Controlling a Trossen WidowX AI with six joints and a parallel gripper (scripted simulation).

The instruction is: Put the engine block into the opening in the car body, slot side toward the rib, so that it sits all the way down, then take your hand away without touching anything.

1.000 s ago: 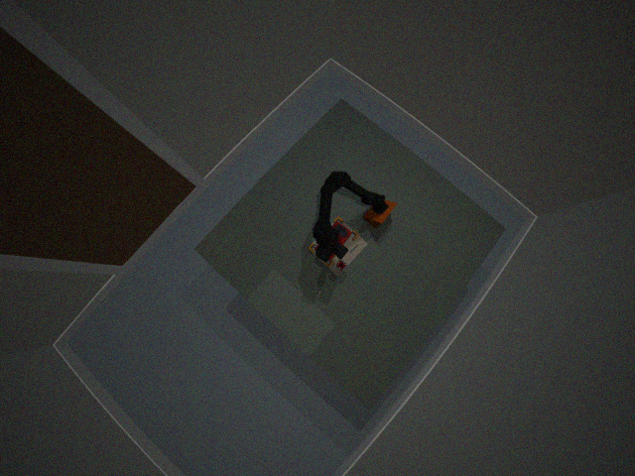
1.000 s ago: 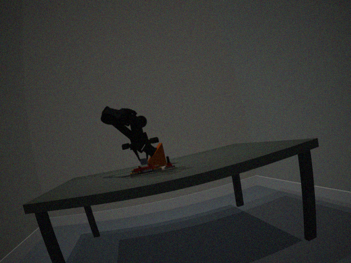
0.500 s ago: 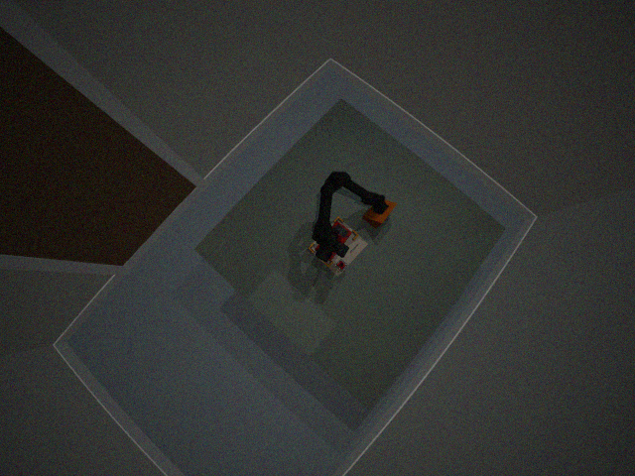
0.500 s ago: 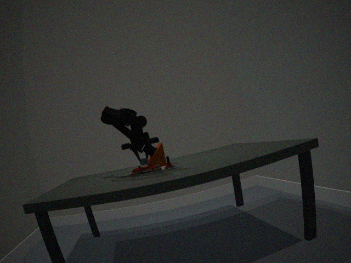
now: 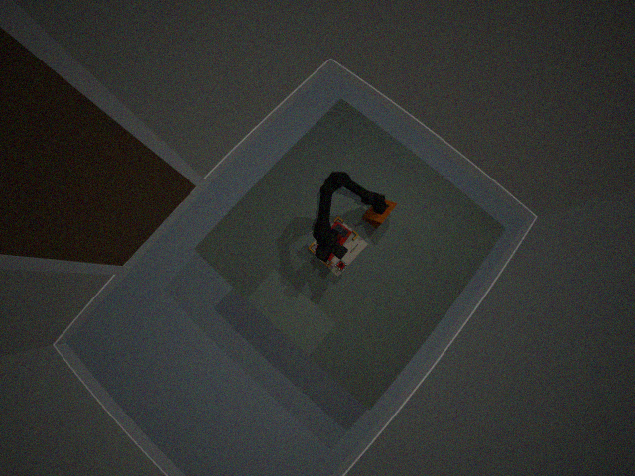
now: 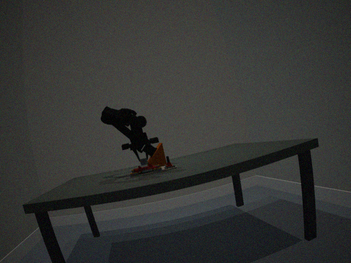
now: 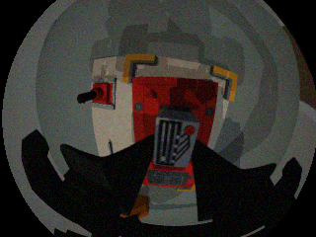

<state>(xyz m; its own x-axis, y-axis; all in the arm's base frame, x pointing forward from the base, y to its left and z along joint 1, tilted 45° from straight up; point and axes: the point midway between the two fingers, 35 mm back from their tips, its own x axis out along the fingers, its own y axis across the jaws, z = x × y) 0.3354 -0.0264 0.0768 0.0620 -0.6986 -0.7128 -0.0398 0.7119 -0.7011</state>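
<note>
Now: gripper tip 1 cm above the engine block.
</note>
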